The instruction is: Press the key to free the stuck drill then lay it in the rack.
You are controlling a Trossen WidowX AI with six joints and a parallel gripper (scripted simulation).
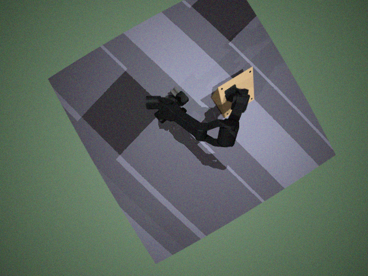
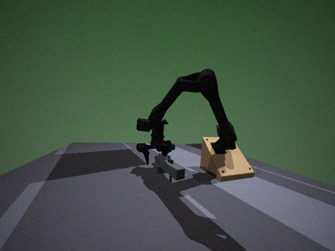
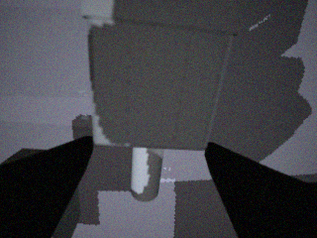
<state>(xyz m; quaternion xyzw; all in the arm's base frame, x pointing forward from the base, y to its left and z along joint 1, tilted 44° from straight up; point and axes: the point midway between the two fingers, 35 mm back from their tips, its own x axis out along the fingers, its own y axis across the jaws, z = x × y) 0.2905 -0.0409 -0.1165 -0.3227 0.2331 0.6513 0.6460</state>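
The drill lies 10 mm behind my gripper tip, 50 mm to the left of it and 30 mm above it. The rest, counted from my gripper tip: dark key: 20 mm behind, 140 mm to the left, 40 mm above; grey-olive block: 70 mm behind, 60 mm to the right; dark block: 20 mm behind, 110 mm to the left, 30 mm above.
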